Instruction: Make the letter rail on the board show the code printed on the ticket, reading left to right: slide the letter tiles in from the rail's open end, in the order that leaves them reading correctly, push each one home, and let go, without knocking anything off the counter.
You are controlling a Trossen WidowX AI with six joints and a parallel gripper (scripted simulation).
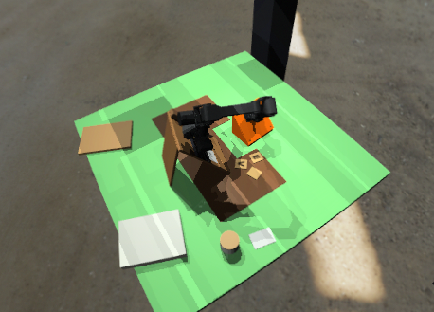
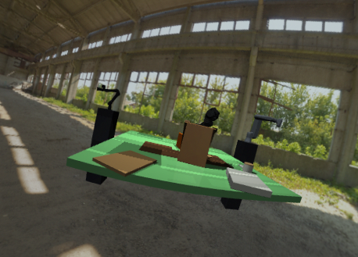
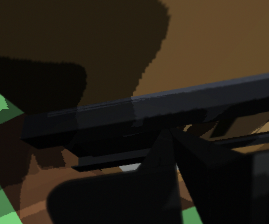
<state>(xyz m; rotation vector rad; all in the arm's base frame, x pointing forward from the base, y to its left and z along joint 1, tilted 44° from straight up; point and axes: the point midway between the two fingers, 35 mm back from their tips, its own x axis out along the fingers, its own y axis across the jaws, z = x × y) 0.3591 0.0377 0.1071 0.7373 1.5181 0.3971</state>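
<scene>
Now: the white ticket 80 mm below my gripper tip, 50 mm behind it and 20 mm to the left of it. The rest, counted from my gripper tip: brown mat: 180 mm below, 150 mm behind, 90 mm to the right; white slab: 360 mm ahead, 220 mm to the left, 170 mm below; short tan cylinder: 410 mm to the left, 150 mm below, 80 mm ahead.
</scene>
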